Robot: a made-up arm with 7 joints.
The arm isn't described. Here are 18 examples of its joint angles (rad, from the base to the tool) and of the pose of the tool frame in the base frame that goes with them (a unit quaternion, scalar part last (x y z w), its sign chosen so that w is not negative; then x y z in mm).
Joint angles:
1: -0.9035 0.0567 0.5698 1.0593 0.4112 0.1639 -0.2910
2: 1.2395 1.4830 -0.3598 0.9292 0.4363 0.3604 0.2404
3: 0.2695 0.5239 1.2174 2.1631 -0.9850 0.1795 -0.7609
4: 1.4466 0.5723 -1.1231 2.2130 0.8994 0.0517 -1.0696
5: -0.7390 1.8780 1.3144 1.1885 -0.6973 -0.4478 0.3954
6: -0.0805 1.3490 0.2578 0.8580 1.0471 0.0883 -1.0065
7: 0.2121 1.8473 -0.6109 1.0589 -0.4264 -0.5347 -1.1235
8: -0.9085 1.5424 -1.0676 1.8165 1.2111 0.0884 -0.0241
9: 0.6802 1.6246 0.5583 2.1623 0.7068 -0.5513 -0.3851
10: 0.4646 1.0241 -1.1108 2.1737 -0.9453 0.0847 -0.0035
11: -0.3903 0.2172 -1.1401 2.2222 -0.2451 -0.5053 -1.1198
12: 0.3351 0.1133 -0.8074 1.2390 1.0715 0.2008 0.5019
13: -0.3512 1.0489 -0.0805 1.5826 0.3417 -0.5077 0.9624
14: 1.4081 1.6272 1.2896 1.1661 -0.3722 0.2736 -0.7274
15: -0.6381 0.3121 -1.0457 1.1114 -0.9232 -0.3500 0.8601
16: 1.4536 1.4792 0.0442 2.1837 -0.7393 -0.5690 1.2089
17: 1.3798 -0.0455 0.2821 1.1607 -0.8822 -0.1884 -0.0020
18: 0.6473 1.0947 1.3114 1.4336 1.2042 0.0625 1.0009
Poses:
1: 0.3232 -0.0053 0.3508 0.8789 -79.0 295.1 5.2
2: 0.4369 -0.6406 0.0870 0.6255 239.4 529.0 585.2
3: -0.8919 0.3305 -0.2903 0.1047 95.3 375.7 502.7
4: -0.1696 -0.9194 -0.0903 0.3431 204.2 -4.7 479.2
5: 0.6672 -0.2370 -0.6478 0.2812 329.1 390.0 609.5
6: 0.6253 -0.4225 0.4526 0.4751 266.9 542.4 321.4
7: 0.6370 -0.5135 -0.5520 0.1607 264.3 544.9 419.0
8: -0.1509 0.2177 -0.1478 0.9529 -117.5 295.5 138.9
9: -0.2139 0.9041 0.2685 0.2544 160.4 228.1 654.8
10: 0.2649 -0.6067 -0.7368 0.1375 243.4 90.9 282.7
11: -0.2285 -0.7675 0.2626 0.5383 107.4 -49.2 266.1
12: -0.6214 -0.3792 -0.1303 0.6731 304.9 -46.2 179.5
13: -0.2130 -0.4574 -0.6240 0.5967 271.5 319.5 146.7
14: -0.4876 0.3145 -0.7621 0.2873 -230.0 464.3 544.3
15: -0.5205 -0.0061 -0.7855 0.3348 -68.8 38.8 1.1
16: 0.8533 -0.0688 -0.4979 0.1386 51.7 226.7 683.0
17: 0.3647 -0.8965 -0.0394 0.2487 381.6 229.5 628.2
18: -0.0874 0.9762 0.1902 0.0573 57.5 491.3 602.4
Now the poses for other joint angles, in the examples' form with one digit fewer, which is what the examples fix.
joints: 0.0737 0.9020 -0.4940 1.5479 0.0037 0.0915 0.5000
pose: 0.002 -0.397 -0.556 0.731 320 238 166
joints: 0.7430 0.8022 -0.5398 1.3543 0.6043 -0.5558 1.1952
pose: -0.205 -0.642 -0.666 0.320 430 223 337
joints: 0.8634 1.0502 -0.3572 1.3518 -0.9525 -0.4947 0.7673
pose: 0.485 -0.225 -0.753 0.384 387 350 495
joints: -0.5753 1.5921 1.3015 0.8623 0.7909 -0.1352 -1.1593
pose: 0.616 -0.591 0.511 0.103 233 550 519
